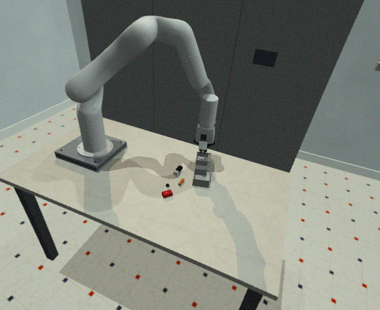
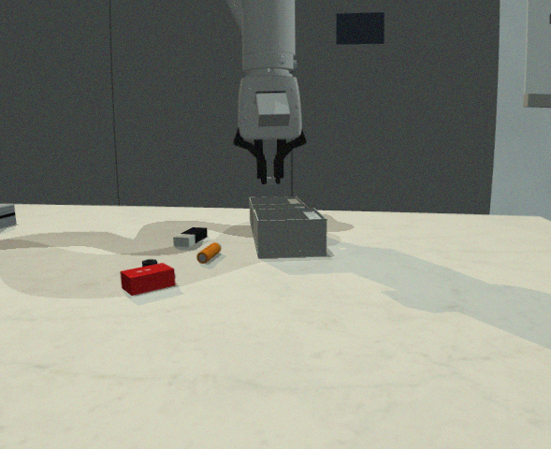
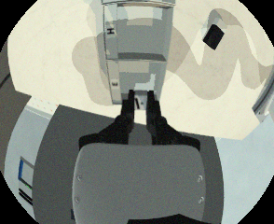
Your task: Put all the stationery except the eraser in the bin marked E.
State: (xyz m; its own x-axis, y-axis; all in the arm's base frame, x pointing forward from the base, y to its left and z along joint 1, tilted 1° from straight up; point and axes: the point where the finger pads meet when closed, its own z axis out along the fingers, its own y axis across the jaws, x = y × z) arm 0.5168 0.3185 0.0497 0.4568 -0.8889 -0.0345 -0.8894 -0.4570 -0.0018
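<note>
Right now my hand is 70 mm to the left of the bin block, 70 mm above it and 40 mm short of it. From my hand the other things lie so: black-and-white block 160 mm to the right, 80 mm below, 60 mm behind; then grey block 10 mm below; then orange cylinder 220 mm to the right, 80 mm below, 10 mm ahead.
</note>
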